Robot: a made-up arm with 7 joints. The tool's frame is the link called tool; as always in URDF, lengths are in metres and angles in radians.
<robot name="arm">
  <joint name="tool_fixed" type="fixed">
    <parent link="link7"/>
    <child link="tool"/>
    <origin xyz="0 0 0" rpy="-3.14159 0 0"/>
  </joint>
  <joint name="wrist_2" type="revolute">
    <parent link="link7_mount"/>
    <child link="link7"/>
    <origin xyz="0.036 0 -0.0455"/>
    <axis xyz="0 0.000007 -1"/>
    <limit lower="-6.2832" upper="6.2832"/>
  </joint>
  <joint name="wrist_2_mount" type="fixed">
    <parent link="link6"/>
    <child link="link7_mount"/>
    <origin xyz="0.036 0 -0.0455"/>
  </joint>
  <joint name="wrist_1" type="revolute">
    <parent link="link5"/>
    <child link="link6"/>
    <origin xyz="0 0 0"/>
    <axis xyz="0 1 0.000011"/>
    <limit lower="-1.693" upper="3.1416"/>
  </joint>
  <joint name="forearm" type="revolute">
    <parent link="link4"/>
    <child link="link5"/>
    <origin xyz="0.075 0 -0.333"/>
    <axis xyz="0 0.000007 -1"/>
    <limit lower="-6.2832" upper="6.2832"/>
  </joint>
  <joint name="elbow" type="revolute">
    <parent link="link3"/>
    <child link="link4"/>
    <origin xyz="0.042 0 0"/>
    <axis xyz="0 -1 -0.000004"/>
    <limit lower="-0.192" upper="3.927"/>
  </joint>
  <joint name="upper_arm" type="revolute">
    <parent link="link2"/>
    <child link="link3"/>
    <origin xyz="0 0 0.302"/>
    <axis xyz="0 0 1"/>
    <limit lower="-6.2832" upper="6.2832"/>
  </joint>
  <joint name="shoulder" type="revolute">
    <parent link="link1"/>
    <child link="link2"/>
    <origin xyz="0 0 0"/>
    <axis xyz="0 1 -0.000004"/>
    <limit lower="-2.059" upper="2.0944"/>
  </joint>
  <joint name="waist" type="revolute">
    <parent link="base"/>
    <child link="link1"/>
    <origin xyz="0 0 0.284"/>
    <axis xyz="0 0 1"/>
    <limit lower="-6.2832" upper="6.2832"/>
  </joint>
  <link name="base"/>
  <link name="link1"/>
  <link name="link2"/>
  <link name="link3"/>
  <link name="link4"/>
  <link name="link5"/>
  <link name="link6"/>
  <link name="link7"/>
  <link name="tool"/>
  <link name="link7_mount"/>
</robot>
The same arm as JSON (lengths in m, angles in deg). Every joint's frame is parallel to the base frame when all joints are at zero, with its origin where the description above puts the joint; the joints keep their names.
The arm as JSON. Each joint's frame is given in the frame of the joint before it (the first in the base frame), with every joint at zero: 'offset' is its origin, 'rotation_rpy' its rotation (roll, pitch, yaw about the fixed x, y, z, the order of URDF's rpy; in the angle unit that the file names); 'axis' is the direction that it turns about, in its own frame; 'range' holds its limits. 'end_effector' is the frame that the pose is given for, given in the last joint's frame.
{
  "length_unit": "m",
  "angle_unit": "deg",
  "chain": [
    {
      "id": "waist",
      "offset": [
        0.0,
        0.0,
        0.284
      ],
      "rotation_rpy": [
        0.0,
        0.0,
        0.0
      ],
      "axis": [
        0.0,
        0.0,
        1.0
      ],
      "range": [
        -360.0,
        360.0
      ]
    },
    {
      "id": "shoulder",
      "offset": [
        0.0,
        0.0,
        0.0
      ],
      "rotation_rpy": [
        0.0,
        0.0,
        0.0
      ],
      "axis": [
        0.0,
        1.0,
        0.0
      ],
      "range": [
        -117.97,
        120.0
      ]
    },
    {
      "id": "upper_arm",
      "offset": [
        0.0,
        0.0,
        0.302
      ],
      "rotation_rpy": [
        0.0,
        0.0,
        0.0
      ],
      "axis": [
        0.0,
        0.0,
        1.0
      ],
      "range": [
        -360.0,
        360.0
      ]
    },
    {
      "id": "elbow",
      "offset": [
        0.042,
        0.0,
        0.0
      ],
      "rotation_rpy": [
        0.0,
        0.0,
        0.0
      ],
      "axis": [
        0.0,
        -1.0,
        0.0
      ],
      "range": [
        -11.0,
        225.0
      ]
    },
    {
      "id": "forearm",
      "offset": [
        0.075,
        0.0,
        -0.333
      ],
      "rotation_rpy": [
        0.0,
        0.0,
        0.0
      ],
      "axis": [
        0.0,
        0.0,
        -1.0
      ],
      "range": [
        -360.0,
        360.0
      ]
    },
    {
      "id": "wrist_1",
      "offset": [
        0.0,
        0.0,
        0.0
      ],
      "rotation_rpy": [
        0.0,
        0.0,
        0.0
      ],
      "axis": [
        0.0,
        1.0,
        0.0
      ],
      "range": [
        -97.0,
        180.0
      ]
    },
    {
      "id": "wrist_2",
      "offset": [
        0.072,
        0.0,
        -0.091
      ],
      "rotation_rpy": [
        0.0,
        0.0,
        0.0
      ],
      "axis": [
        0.0,
        0.0,
        -1.0
      ],
      "range": [
        -360.0,
        360.0
      ]
    }
  ],
  "end_effector": {
    "offset": [
      0.0,
      0.0,
      0.0
    ],
    "rotation_rpy": [
      -180.0,
      0.0,
      0.0
    ]
  }
}

